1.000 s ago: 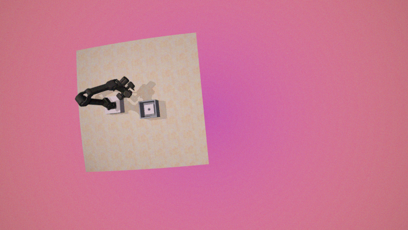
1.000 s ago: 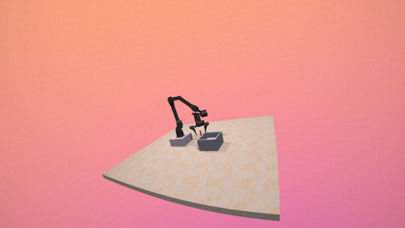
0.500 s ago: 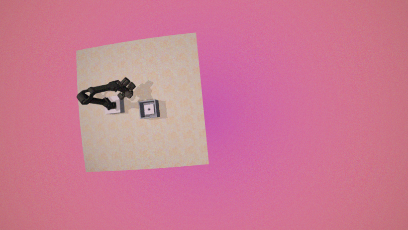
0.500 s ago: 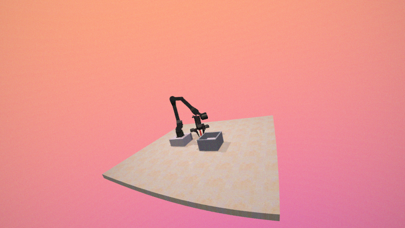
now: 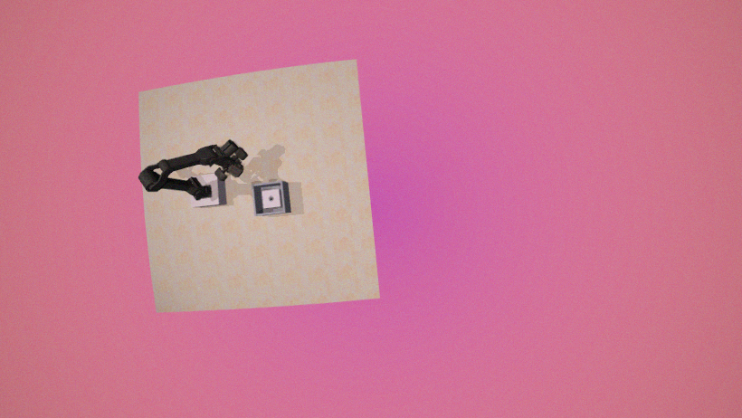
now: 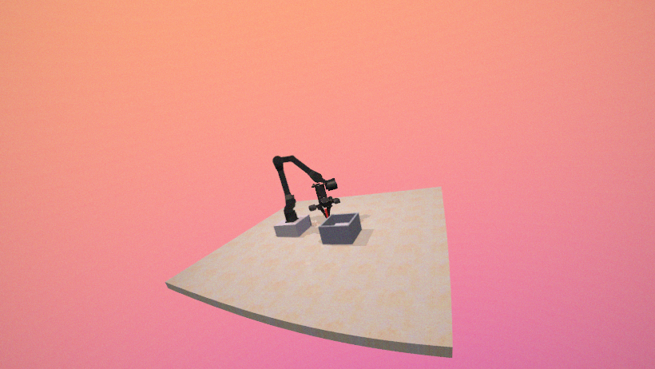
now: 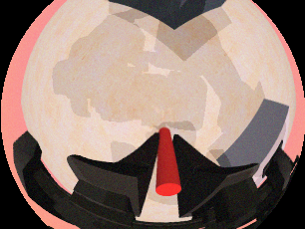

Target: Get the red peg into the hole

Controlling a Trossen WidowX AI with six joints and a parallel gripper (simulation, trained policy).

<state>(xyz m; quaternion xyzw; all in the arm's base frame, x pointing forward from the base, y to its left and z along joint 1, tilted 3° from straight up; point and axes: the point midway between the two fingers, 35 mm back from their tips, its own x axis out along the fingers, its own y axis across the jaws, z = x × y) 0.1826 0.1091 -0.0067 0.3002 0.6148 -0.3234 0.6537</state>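
My gripper tip is 19 cm to the left of the grey box, 16 cm short of it and 1 cm above it. Also, from my gripper tip: red peg 2 cm above.
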